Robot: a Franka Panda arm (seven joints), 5 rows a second.
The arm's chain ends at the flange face. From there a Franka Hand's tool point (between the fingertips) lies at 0.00 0.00 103.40 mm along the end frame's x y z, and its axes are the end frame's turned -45 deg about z.
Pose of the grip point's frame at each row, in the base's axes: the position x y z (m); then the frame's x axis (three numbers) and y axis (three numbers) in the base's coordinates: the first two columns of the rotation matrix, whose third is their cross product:
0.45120, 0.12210, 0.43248, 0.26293, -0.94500, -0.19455, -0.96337, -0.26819, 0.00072
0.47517, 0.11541, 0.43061, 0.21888, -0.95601, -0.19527, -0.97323, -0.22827, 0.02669
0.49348, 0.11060, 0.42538, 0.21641, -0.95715, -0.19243, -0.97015, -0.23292, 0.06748
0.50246, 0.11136, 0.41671, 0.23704, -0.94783, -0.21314, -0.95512, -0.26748, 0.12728
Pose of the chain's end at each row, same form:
0.45667, 0.10274, 0.53391, -0.49529, -0.85785, -0.13706, -0.86713, 0.47858, 0.13808
0.48242, 0.09636, 0.53198, -0.53341, -0.83741, -0.11920, -0.84295, 0.51459, 0.15695
0.50479, 0.09281, 0.52661, -0.53297, -0.84151, -0.08835, -0.83902, 0.51211, 0.18378
0.52083, 0.09343, 0.51687, -0.50776, -0.85935, -0.06071, -0.84298, 0.48108, 0.24071

